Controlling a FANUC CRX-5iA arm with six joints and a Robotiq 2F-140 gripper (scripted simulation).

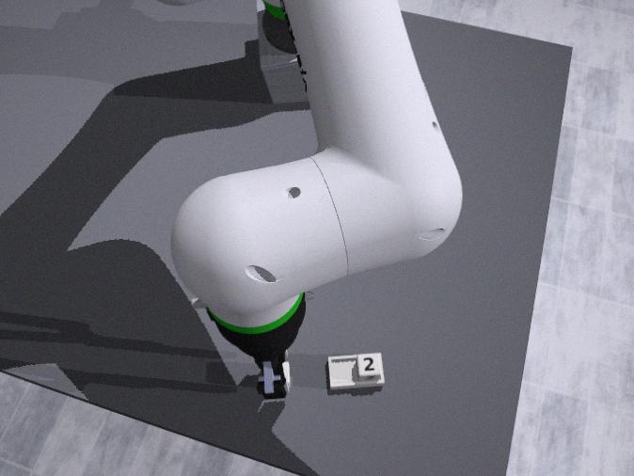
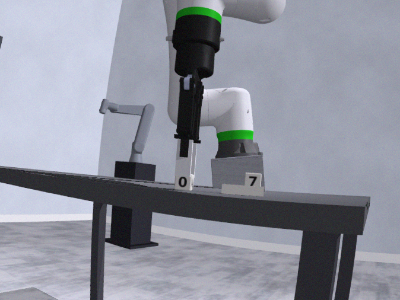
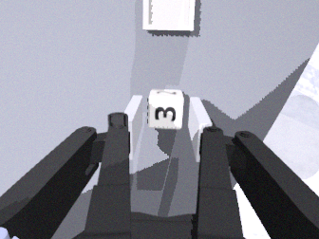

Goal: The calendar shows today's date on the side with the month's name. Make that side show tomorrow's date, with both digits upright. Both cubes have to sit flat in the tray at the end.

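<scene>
Now: hand 4 cm above the cube. The rest, counted from my hand: tray 10 cm to the left, 5 cm below, 5 cm behind.
</scene>
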